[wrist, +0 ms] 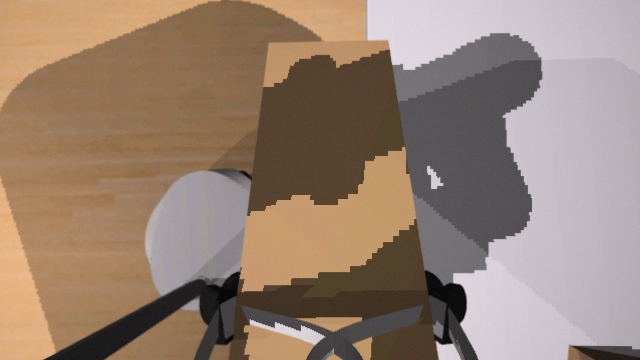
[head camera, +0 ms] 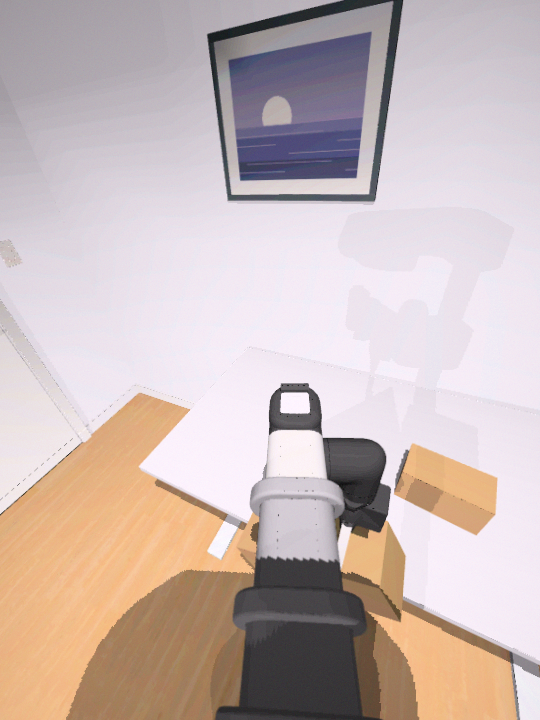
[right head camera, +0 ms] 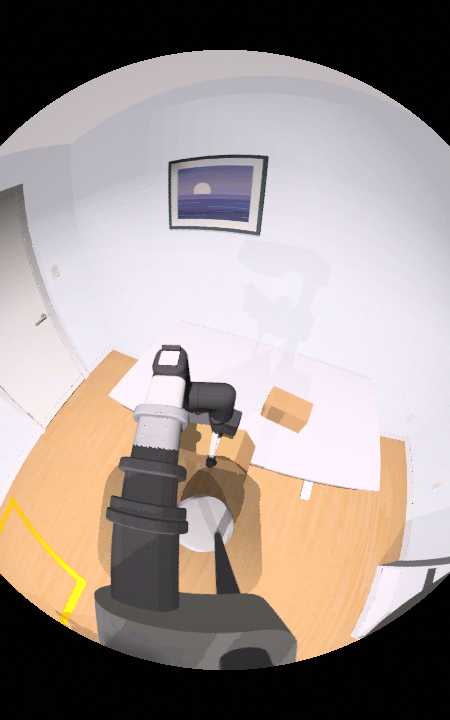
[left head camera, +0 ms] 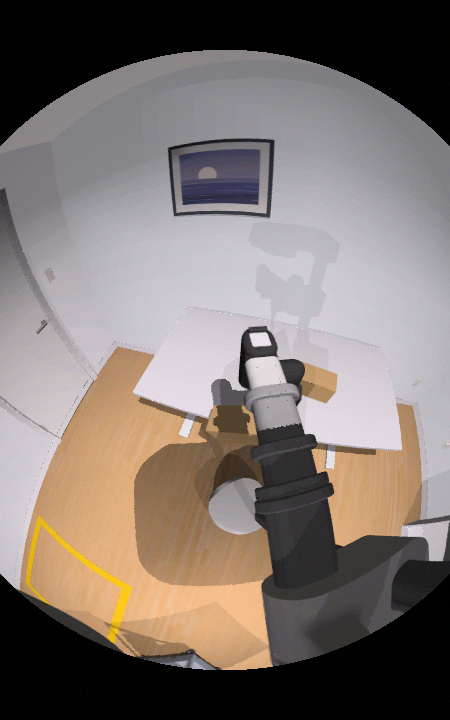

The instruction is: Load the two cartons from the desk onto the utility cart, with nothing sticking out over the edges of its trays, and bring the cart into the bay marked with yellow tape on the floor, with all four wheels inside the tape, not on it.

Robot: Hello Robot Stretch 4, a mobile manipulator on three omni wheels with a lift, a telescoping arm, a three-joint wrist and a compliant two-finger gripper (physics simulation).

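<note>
My gripper [wrist: 331, 292] is shut on a long tan carton, one finger on each side. The held carton [head camera: 373, 555] [left head camera: 230, 419] [right head camera: 238, 446] [wrist: 330, 240] is at the desk's front edge, largely over the floor, and looks raised; the arm hides its middle in the head view. The second carton [head camera: 447, 488] [left head camera: 321, 382] [right head camera: 288, 408] lies on the white desk [head camera: 203, 459] [left head camera: 175, 366] [right head camera: 339, 446] [wrist: 575, 150], right of the gripper. Yellow tape [left head camera: 123, 605] [right head camera: 75, 597] shows on the floor at lower left. I cannot clearly make out the utility cart.
A pale round object [left head camera: 236, 504] [right head camera: 205, 523] [wrist: 195, 235] stands low in front of the desk. A grey, dark-edged object [left head camera: 185, 660] shows at the bottom edge, near the tape. A white piece [right head camera: 382, 589] stands at lower right. A door [right head camera: 31, 339] is at left.
</note>
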